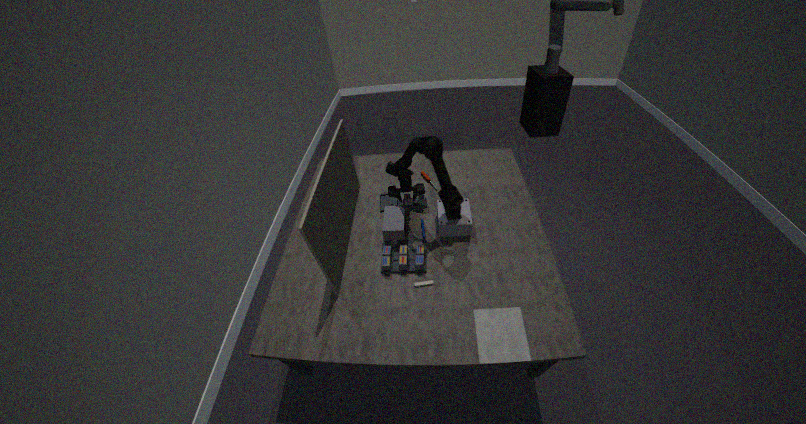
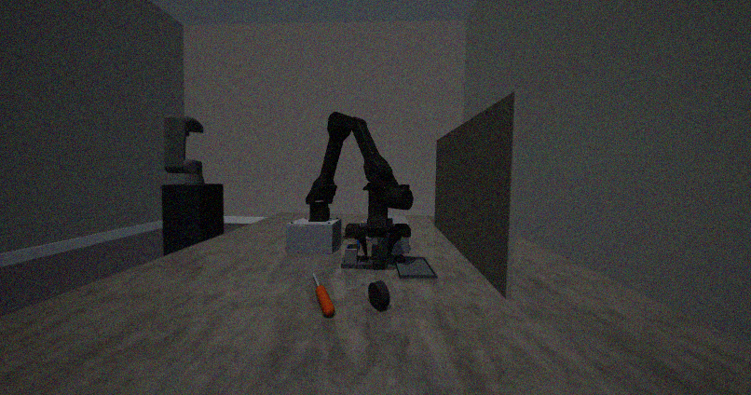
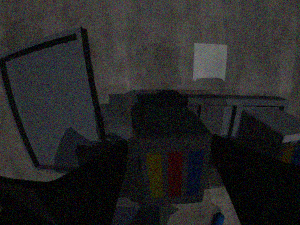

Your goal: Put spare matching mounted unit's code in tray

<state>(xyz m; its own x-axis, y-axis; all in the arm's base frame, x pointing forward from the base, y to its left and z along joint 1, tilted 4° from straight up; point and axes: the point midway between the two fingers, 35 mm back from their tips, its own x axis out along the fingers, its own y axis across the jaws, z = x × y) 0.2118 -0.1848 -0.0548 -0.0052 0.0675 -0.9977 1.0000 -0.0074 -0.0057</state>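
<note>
My gripper tip is 100 mm short of the dark-rimmed tray, 20 mm to the left of it and 20 mm above it. The rest, counted from my gripper tip: grey mounted unit 70 mm ahead, 190 mm to the left, 30 mm above; tall dark panel 310 mm ahead, 160 mm to the left, 210 mm above.
</note>
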